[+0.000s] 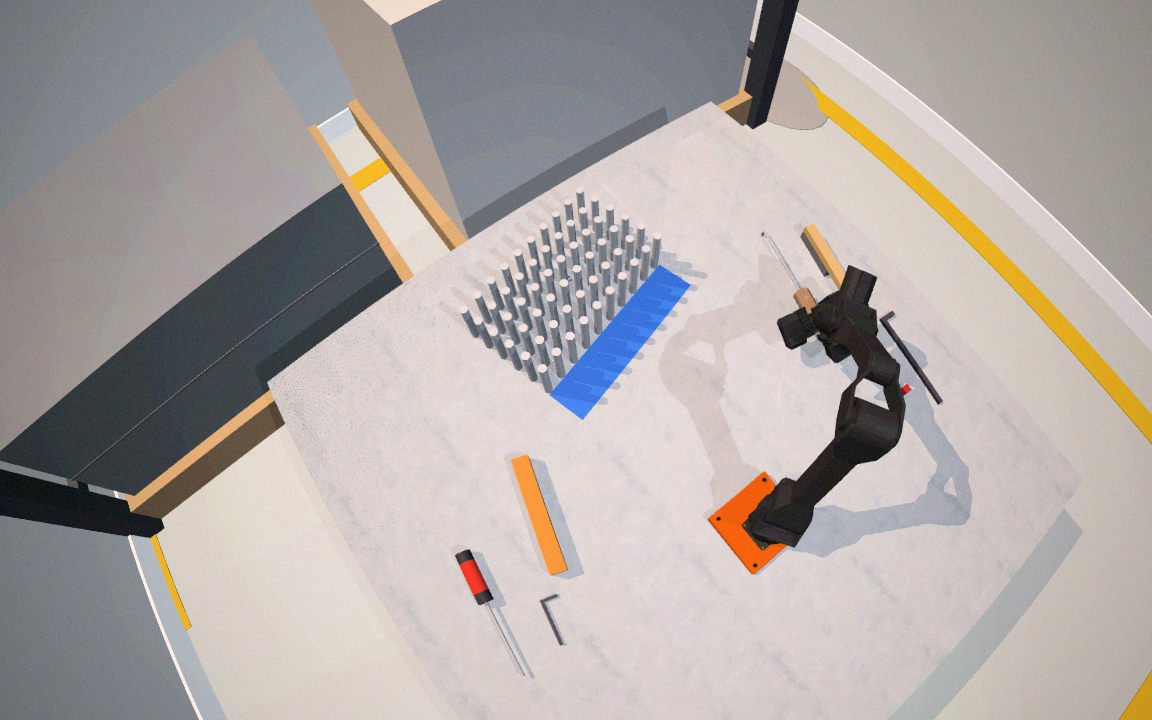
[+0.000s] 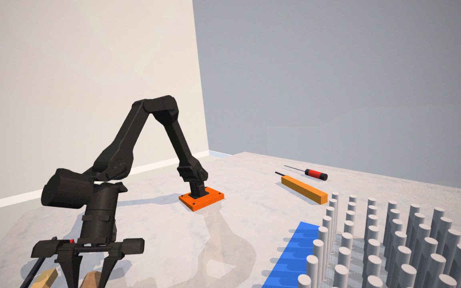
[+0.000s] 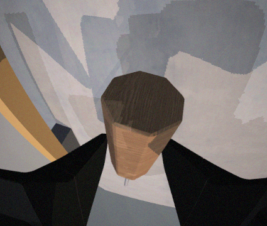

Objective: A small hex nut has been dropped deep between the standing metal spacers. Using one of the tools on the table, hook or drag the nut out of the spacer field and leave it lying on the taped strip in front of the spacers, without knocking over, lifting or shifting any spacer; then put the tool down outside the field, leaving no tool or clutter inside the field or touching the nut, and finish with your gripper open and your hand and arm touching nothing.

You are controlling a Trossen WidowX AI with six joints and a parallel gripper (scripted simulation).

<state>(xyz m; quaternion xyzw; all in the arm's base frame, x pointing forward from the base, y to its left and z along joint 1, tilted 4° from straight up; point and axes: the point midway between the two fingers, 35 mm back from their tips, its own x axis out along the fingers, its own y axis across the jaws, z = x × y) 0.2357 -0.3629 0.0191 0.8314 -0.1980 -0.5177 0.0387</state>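
My gripper tip is 34 cm to the right of the blue taped strip, 20 cm short of it and 2 cm above it. The rest, counted from my gripper tip: orange bar: 67 cm to the left, 3 cm ahead, 1 cm below; wood-handled hook tool: 10 cm ahead, 3 cm to the right, 1 cm below; red cube: 26 cm behind, 5 cm to the right, 2 cm below.
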